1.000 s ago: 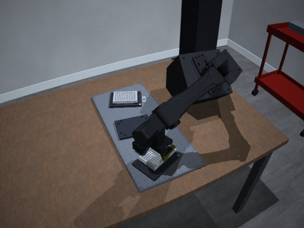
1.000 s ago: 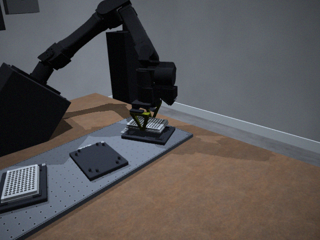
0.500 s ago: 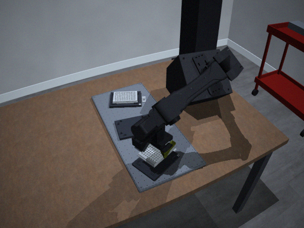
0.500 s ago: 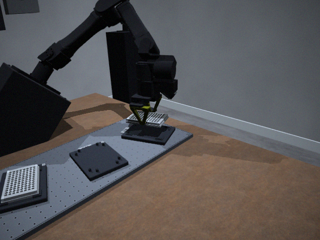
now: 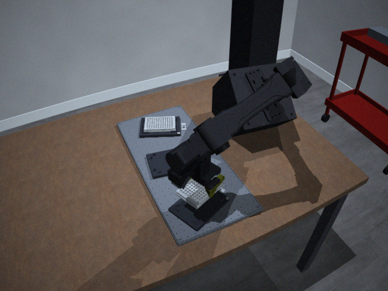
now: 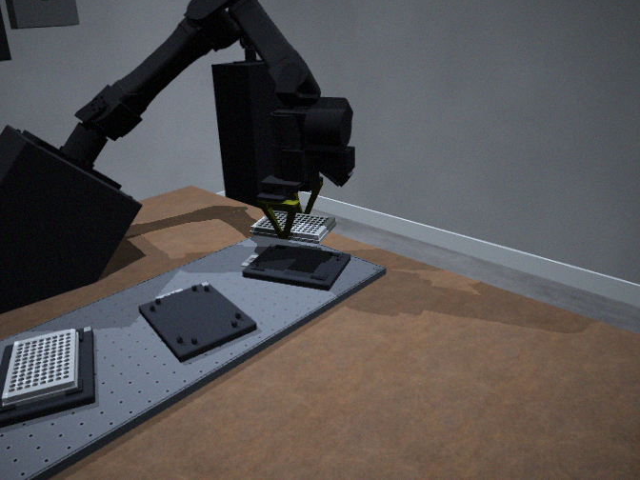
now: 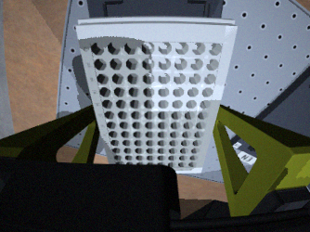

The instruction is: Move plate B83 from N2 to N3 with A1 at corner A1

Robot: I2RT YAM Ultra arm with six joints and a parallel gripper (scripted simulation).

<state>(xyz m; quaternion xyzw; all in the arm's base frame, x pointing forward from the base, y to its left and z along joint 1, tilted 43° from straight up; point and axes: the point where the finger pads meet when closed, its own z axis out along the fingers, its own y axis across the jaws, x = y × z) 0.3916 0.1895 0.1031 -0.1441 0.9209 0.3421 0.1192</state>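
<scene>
My hand is 22 cm to the left of the landing nest N3 and 8 cm above it. From my hand the other things lie so: dark nest N2: 8 cm below; N2 label: 9 cm behind, 3 cm to the right, 8 cm below.
</scene>
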